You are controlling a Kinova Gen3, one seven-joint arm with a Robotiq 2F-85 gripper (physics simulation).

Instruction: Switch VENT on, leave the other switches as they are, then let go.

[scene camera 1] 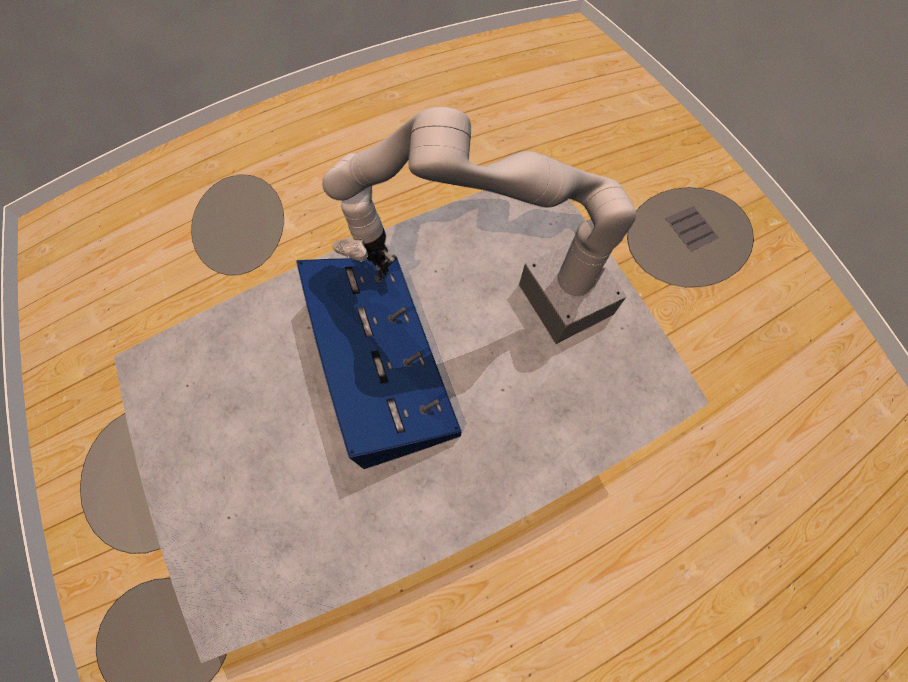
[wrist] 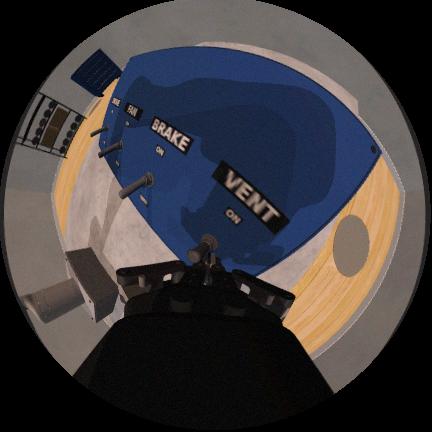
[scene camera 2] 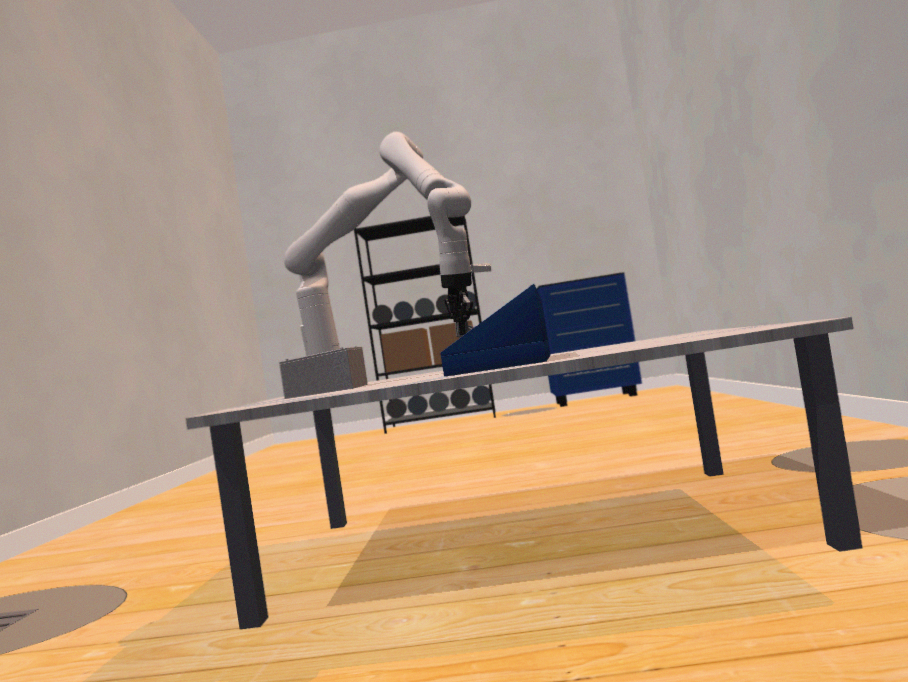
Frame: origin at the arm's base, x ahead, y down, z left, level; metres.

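Seen in the pictures: gripper, fingertip midpoint: [scene camera 1: 384,273] [wrist: 207,258]; arm's base, link origin: [scene camera 1: 574,280] [wrist: 77,290] [scene camera 2: 324,353].
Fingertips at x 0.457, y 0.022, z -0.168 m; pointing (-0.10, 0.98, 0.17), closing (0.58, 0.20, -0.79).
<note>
Offsets run from my fingertips to a thing's top centre. "spot": to the spot under its first point.
The blue sloped panel [scene camera 1: 344,396] [scene camera 2: 506,330] [wrist: 250,65] carries several switches. In the wrist view the VENT label @(dx +0.082, dy -0.041, dz +0.018 m) [wrist: 250,197] and its ON mark @(spot: dx +0.059, dy -0.025, dz +0.016 m) [wrist: 233,216] are readable. The VENT lever @(dx +0.013, dy -0.052, dz +0.014 m) [wrist: 201,249] leans away from ON, toward the lower left; its OFF mark is hidden. My gripper [scene camera 1: 381,275] [scene camera 2: 462,330] [wrist: 207,258] is shut and holds nothing. Its fingertips are low at the VENT lever's free end, overlapping it in the wrist view; contact is unclear. The BRAKE lever @(dx -0.007, dy -0.040, dz +0.133 m) [scene camera 1: 397,315] [wrist: 135,186], FAN lever @(dx -0.014, dy -0.040, dz +0.253 m) [scene camera 1: 413,358] [wrist: 110,149] and DRIVE lever @(dx -0.020, dy -0.040, dz +0.373 m) [scene camera 1: 430,406] [wrist: 99,131] tilt away from their ON marks.
The panel stands on the grey table [scene camera 1: 242,513] [scene camera 2: 660,349]. The arm's base block [scene camera 1: 594,312] [scene camera 2: 322,372] [wrist: 92,282] stands on the panel's lever side. A shelf rack [scene camera 2: 416,226] and a blue cabinet [scene camera 2: 587,323] [wrist: 97,72] stand beyond the table.
</note>
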